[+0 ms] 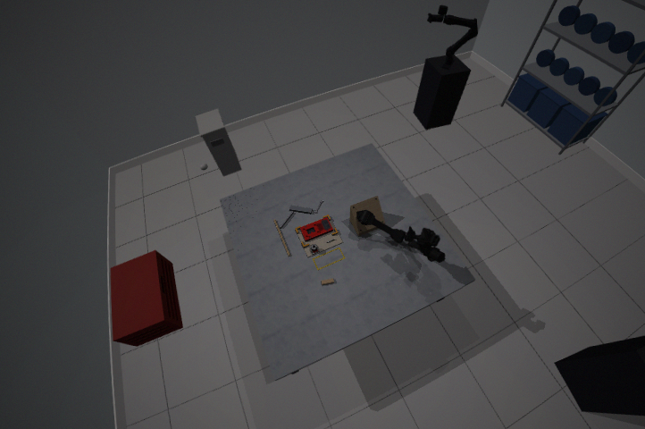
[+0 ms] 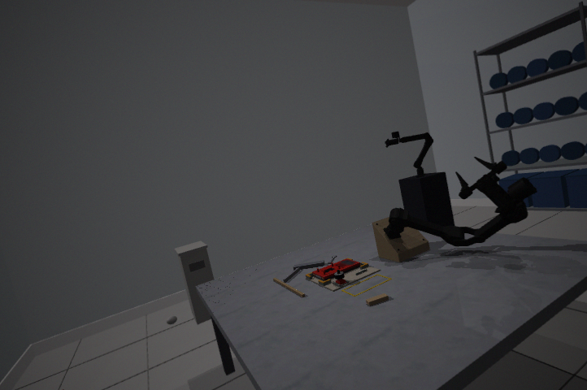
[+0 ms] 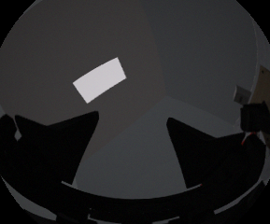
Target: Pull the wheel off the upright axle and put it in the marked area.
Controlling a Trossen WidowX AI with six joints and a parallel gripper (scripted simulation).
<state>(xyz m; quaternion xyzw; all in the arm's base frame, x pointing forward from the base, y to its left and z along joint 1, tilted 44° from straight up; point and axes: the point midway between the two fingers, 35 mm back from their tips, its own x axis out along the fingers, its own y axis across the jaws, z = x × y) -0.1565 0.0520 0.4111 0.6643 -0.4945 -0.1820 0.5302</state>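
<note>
Now: gripper tip 520 mm short of the wheel, 340 mm above it and 220 mm to the left of it. The rest, counted from my gripper tip: small wooden block 500 mm ahead, 380 mm below, 20 mm to the left; then wooden strip 710 mm ahead, 380 mm below, 370 mm to the right; then upright axle 520 mm ahead, 350 mm below, 220 mm to the right.
</note>
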